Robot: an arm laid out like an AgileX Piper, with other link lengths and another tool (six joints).
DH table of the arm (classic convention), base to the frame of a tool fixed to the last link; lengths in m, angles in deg. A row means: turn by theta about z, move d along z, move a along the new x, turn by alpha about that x. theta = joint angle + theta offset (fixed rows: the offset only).
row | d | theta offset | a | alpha
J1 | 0.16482 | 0 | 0 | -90
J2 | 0 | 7.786 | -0.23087 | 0
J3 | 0 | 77.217 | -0.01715 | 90
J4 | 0.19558 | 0 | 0 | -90
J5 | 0 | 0 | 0 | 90
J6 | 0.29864 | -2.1 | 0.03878 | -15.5
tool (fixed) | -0.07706 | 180 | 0 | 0
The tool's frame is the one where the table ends.
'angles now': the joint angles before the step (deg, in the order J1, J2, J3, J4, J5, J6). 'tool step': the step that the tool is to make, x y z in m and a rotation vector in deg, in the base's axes. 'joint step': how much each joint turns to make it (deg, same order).
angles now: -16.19, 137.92, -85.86, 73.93, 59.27, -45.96
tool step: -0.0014, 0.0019, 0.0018, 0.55, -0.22, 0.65
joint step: -0.01, 0.01, -0.01, 0.10, 0.83, -0.35
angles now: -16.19, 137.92, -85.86, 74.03, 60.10, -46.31
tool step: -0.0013, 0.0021, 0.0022, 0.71, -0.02, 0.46
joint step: 0.00, 0.01, -0.02, 0.15, 0.84, -0.04
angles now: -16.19, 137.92, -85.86, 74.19, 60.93, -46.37
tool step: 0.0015, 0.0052, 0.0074, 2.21, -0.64, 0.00
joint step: 0.00, 0.00, 0.00, 1.80, 1.63, -0.49
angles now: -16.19, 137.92, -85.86, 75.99, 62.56, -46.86
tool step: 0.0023, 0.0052, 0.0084, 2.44, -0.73, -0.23
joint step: 0.00, 0.00, 0.02, 2.11, 1.66, -0.47
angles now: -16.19, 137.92, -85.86, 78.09, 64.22, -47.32
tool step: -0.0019, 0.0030, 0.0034, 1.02, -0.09, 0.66
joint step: 0.04, 0.00, 0.00, 0.26, 1.17, -0.05
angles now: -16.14, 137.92, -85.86, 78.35, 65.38, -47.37
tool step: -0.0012, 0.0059, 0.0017, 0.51, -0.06, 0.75
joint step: 0.74, 0.00, 0.01, 0.34, 0.38, -0.01
